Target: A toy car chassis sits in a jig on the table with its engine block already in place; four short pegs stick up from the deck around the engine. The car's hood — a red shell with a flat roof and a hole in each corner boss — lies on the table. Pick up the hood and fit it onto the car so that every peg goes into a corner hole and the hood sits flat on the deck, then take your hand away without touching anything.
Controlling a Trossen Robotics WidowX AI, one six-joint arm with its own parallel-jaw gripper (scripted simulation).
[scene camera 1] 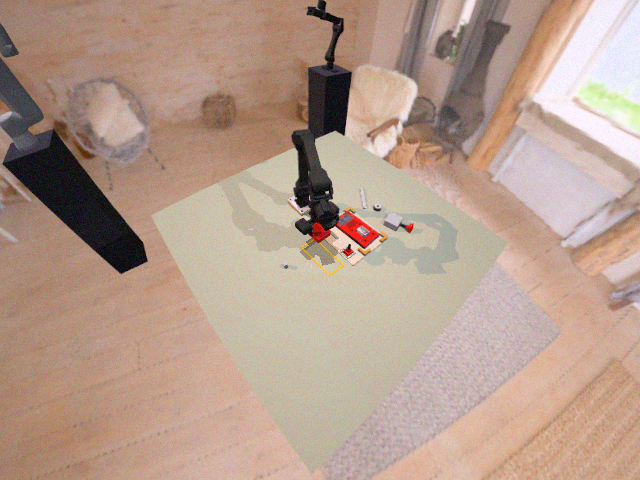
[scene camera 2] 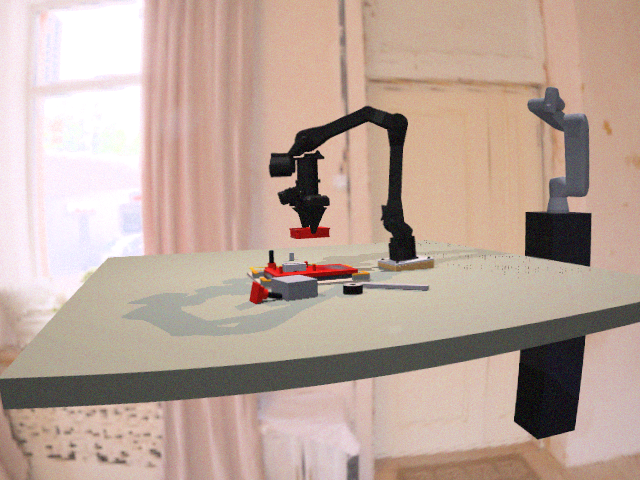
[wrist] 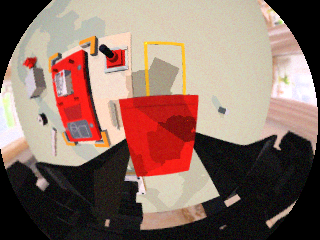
Path:
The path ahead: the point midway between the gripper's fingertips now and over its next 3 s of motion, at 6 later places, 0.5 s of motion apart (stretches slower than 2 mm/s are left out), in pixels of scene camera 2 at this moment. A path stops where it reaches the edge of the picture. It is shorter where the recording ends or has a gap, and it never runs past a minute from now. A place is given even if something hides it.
My gripper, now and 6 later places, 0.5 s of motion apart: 309, 232; 306, 229; 299, 229; 294, 230; 290, 232; 291, 233; 292, 240

